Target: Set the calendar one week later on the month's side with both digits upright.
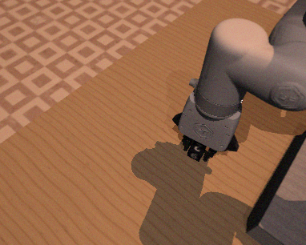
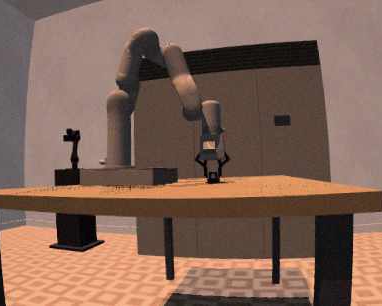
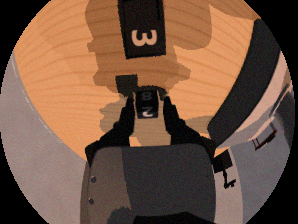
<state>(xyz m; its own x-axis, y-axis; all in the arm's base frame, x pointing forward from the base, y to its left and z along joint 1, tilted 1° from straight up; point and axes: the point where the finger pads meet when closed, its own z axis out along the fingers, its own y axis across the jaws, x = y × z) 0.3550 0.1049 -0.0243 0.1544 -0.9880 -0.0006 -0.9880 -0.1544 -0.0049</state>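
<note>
My hand is 2 cm above the black digit cube. Also, from my hand: black cube 9 cm to the right, 1 cm below, 1 cm ahead.
</note>
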